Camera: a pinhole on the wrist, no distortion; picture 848 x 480 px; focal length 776.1 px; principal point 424.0 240.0 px. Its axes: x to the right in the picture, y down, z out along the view. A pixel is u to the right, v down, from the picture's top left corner.
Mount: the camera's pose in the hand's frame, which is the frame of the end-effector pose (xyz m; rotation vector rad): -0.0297 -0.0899 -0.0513 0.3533 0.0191 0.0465
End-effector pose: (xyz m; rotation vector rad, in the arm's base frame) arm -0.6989 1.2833 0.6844 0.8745 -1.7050 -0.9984
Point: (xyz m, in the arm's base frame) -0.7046 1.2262 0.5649
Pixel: 762.2 89.5
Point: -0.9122 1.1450 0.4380
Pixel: 702.4 82.5
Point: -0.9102 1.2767 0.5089
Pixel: 504.0 385.4
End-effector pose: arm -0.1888 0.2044 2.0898 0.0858 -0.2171 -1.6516
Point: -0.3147 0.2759 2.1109
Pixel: 201.3 267.6
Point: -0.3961 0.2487 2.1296
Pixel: outside the picture
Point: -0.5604 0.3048 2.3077
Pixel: 358.1 37.9
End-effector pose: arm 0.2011 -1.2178 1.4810 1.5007 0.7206 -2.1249
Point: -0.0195 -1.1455 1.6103
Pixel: 304.5 86.5
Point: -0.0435 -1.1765 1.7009
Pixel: 119.4 169.8
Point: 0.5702 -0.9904 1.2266
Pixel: behind the camera
